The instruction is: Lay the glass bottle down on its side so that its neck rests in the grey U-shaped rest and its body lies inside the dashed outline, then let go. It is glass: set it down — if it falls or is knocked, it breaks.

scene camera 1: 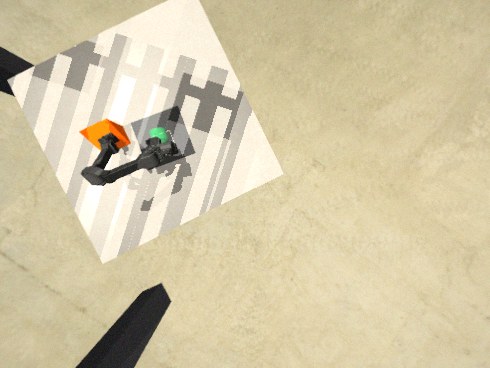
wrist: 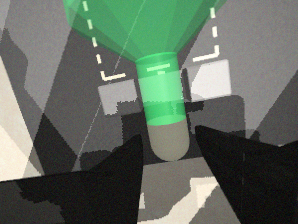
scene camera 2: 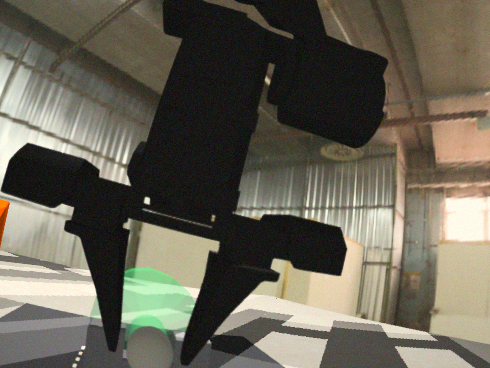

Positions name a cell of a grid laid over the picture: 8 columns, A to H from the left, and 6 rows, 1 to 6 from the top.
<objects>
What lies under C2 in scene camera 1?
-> A dark grey mat.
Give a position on a green glass bottle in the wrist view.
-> E2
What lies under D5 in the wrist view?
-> The gripper.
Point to a dark grey mat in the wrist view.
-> B2
</objects>
